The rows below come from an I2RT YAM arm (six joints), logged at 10 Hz.
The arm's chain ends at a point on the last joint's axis. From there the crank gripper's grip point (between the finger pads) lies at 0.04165 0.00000 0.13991 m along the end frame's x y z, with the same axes.
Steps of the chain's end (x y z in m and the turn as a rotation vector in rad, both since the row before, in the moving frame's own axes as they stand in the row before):
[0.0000 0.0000 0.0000 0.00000 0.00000 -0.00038]
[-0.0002 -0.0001 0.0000 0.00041 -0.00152 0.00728]
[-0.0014 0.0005 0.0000 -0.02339 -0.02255 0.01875]
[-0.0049 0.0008 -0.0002 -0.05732 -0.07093 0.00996]
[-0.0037 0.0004 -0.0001 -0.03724 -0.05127 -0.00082]
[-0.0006 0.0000 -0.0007 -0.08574 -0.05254 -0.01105]
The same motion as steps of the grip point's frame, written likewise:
[0.0000 0.0000 0.0000 0.00000 0.00000 -0.00038]
[-0.0004 0.0001 0.0001 0.00041 -0.00152 0.00728]
[-0.0046 0.0045 0.0009 -0.02339 -0.02255 0.01875]
[-0.0150 0.0093 0.0022 -0.05732 -0.07093 0.00996]
[-0.0109 0.0056 0.0018 -0.03724 -0.05127 -0.00082]
[-0.0079 0.0117 0.0008 -0.08574 -0.05254 -0.01105]

